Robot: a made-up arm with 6 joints.
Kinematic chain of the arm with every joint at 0, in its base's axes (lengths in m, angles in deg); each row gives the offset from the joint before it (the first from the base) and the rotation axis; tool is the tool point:
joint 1: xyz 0 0 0.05 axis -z
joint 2: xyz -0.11 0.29 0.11 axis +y
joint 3: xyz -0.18 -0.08 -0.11 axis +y
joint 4: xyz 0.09 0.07 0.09 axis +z
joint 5: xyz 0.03 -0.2 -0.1 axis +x
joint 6: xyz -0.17 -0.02 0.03 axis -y
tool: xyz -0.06 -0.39 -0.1
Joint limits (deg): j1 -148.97..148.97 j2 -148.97..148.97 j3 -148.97..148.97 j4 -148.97..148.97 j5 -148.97..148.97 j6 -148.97..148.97
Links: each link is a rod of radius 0.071 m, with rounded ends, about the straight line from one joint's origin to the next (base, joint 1, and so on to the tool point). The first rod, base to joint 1, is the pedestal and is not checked.
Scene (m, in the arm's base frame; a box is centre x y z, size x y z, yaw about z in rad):
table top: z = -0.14
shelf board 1: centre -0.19 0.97 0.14 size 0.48 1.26 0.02 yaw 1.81
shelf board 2: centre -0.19 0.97 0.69 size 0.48 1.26 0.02 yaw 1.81
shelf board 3: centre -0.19 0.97 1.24 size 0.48 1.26 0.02 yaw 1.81
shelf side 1: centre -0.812 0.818 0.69 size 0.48 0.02 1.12 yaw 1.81
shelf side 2: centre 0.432 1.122 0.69 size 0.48 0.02 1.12 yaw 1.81
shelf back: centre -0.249 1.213 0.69 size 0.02 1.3 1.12 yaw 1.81
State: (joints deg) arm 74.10 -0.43 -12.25 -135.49 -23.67 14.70
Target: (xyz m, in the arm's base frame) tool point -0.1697 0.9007 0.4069
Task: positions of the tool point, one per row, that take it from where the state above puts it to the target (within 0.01 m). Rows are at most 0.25 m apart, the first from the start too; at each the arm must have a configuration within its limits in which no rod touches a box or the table.
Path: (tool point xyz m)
1: 0.5783 0.7597 0.2273
2: 0.5077 0.7116 0.3811
3: 0.3043 0.8386 0.3900
4: 0.0719 0.9034 0.3987
5: -0.1697 0.9007 0.4069

